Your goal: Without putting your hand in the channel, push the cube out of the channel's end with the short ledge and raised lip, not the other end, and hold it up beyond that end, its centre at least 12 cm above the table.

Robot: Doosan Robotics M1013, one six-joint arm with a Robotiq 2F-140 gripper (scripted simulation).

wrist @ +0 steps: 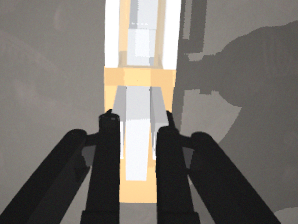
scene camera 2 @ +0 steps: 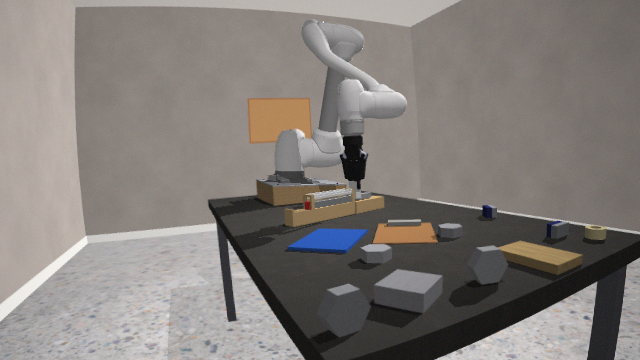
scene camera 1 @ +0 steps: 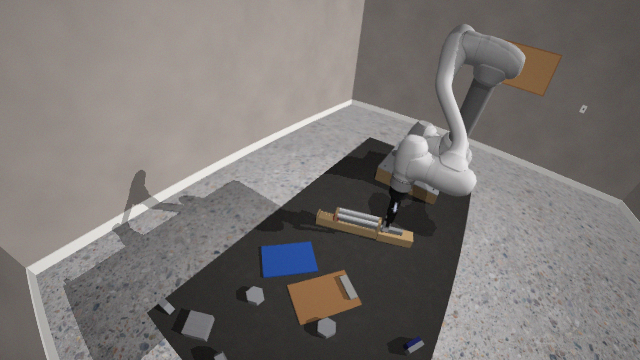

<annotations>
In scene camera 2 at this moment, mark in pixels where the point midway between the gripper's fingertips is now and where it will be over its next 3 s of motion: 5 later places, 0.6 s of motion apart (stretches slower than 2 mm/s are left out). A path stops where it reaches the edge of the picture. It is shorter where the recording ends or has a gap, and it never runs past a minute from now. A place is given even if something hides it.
My gripper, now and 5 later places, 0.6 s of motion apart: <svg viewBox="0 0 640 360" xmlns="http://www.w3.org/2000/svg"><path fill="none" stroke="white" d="M355 198L355 181L370 180L371 190L371 195L369 196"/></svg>
</annotations>
